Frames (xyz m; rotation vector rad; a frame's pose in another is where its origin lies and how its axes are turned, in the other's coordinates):
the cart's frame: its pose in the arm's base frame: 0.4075 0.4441 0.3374 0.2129 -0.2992 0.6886
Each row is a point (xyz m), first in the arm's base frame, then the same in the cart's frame.
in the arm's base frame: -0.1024 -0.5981 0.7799
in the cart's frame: -0.8386 -0.4114 0.8182
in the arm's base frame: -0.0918 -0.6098 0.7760
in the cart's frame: -0.8391 -0.4274 0.8159
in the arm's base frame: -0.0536 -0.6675 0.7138
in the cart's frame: -0.8663 -0.5016 0.7667
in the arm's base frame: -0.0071 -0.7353 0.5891
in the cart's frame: -0.9146 -0.5947 0.6604
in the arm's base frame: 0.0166 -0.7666 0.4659
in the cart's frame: -0.9576 -0.6453 0.5494
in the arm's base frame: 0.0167 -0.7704 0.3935
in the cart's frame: -0.9843 -0.6550 0.4827
